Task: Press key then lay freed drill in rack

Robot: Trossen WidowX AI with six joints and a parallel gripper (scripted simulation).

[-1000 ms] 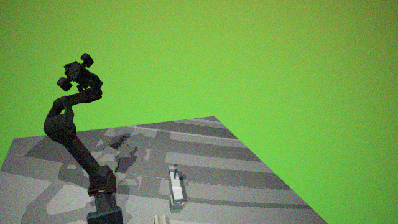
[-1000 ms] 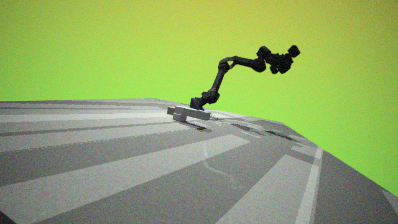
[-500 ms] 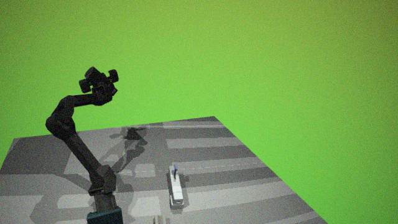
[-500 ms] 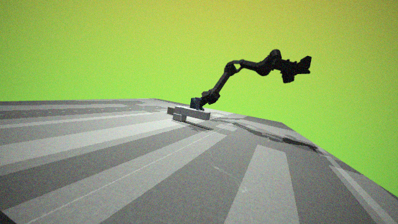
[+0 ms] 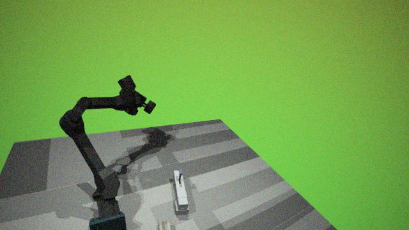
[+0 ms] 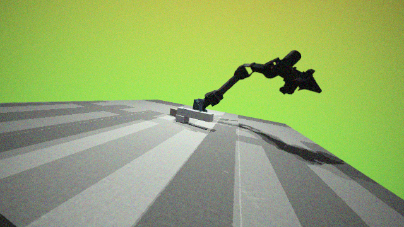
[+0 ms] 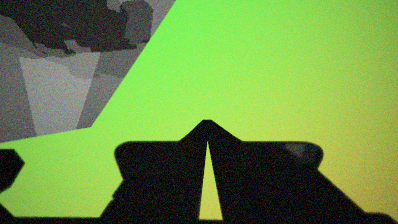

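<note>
Now: gripper tip 480 mm to the left of the blue key, 140 mm above it and 40 mm short of it. Also, from my gripper tip: grey slotted rack (650 mm to the right, 220 mm below, 90 mm behind); then yellow drill (530 mm to the right, 180 mm below, 20 mm ahead); then grey block (510 mm to the right, 190 mm below, 30 mm ahead).
</note>
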